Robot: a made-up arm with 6 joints. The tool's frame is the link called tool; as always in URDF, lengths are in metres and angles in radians. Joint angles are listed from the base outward. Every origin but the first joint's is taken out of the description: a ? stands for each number. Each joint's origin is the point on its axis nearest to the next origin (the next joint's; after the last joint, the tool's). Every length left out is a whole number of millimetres.
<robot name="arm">
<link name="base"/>
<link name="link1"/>
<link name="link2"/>
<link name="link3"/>
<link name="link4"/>
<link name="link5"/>
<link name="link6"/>
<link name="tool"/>
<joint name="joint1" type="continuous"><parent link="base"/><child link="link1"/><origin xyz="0.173 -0.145 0.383" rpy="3.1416 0 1.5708"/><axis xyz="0 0 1"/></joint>
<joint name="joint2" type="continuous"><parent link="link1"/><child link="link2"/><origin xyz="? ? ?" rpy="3.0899 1.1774 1.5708"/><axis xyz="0 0 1"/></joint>
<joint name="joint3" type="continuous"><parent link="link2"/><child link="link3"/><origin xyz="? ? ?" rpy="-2.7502 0.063 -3.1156"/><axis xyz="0 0 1"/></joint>
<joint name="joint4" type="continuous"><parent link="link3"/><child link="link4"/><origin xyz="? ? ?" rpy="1.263 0.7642 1.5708"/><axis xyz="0 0 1"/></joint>
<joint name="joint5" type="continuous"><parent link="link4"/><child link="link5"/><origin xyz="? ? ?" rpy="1.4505 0.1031 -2.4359"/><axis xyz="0 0 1"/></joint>
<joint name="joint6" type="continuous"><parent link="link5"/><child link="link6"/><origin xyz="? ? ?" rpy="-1.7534 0.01 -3.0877"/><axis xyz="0 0 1"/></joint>
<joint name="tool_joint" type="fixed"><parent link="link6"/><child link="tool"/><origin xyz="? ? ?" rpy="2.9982 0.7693 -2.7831"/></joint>
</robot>
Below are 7 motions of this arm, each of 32 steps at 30 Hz.
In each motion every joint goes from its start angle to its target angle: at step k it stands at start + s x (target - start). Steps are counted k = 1, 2, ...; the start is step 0. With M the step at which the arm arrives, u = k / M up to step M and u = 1 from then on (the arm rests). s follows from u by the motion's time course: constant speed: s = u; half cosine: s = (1 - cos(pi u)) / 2; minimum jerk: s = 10 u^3 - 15 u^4 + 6 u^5.
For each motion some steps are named. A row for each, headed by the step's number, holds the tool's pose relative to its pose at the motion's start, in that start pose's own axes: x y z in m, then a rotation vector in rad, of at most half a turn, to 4 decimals.
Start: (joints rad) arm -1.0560 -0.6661 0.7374 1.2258 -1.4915 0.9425
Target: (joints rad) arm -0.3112 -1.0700 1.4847 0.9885 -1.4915 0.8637
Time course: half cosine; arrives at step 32
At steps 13, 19, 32:
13: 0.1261 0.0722 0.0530 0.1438 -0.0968 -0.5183
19: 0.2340 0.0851 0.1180 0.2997 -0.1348 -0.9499
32: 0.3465 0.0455 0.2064 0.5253 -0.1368 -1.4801

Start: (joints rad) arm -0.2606 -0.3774 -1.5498 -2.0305 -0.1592 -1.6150
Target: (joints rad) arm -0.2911 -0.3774 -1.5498 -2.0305 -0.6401 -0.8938
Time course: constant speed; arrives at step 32
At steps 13, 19, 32:
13: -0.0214 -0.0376 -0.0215 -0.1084 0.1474 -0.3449
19: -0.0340 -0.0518 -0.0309 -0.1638 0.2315 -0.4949
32: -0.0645 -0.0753 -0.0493 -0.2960 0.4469 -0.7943

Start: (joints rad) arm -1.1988 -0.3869 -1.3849 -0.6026 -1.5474 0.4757
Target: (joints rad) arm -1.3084 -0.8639 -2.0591 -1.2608 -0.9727 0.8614
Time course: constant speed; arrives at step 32
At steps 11, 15, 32:
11: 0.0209 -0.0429 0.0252 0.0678 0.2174 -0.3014
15: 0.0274 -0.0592 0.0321 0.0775 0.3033 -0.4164
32: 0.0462 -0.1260 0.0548 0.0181 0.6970 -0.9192

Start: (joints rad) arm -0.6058 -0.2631 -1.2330 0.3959 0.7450 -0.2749
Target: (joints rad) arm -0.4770 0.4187 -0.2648 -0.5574 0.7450 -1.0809
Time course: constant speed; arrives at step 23
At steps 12, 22, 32:
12: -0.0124 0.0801 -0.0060 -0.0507 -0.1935 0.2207
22: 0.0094 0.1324 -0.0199 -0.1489 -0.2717 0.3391
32: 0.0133 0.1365 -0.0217 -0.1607 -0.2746 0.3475

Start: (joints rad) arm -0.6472 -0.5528 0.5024 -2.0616 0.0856 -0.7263
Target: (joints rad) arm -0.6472 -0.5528 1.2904 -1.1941 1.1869 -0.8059
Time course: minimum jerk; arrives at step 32
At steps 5, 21, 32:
5: -0.0017 0.0006 0.0085 0.0356 -0.0271 0.0138
21: -0.1084 -0.1396 0.1559 0.8761 -0.9396 -0.0958
32: -0.1698 -0.1999 0.1380 1.0504 -1.2684 -0.3121

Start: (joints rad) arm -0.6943 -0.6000 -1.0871 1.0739 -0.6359 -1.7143
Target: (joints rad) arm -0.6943 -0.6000 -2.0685 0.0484 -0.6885 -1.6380
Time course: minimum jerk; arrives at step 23
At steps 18, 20, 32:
18: -0.0537 -0.1092 0.0515 0.3339 -0.5552 -1.3473
20: -0.0626 -0.1107 0.0482 0.3581 -0.5584 -1.4343
32: -0.0656 -0.1110 0.0470 0.3663 -0.5586 -1.4634

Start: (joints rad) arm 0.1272 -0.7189 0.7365 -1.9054 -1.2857 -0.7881
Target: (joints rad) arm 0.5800 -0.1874 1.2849 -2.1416 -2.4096 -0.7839
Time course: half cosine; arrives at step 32
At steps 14, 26, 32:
14: -0.0773 -0.0103 -0.1562 0.1984 0.6206 -0.2406
26: -0.2639 0.0363 -0.2841 0.4797 1.3932 -0.5234
32: -0.2979 0.0504 -0.2933 0.5308 1.5168 -0.5668

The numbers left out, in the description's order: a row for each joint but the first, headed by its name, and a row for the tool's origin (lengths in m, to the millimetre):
joint2: -0.361 0.041 0
joint3: 0.095 0.07 0
joint4: -0.095 0.009 0
joint5: 0.144 -0.019 0
joint6: 0.047 0.16 0
tool: -0.018 -0.046 0

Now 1 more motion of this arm.
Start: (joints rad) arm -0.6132 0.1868 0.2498 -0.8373 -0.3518 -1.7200
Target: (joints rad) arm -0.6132 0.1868 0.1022 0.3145 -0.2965 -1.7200
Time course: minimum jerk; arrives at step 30
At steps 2, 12, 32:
2: -0.0001 0.0005 -0.0001 0.0018 0.0012 0.0022
12: -0.0196 0.0535 -0.0067 0.2182 0.1327 0.2525
32: -0.0911 0.1387 0.0355 0.7431 0.3718 0.7636

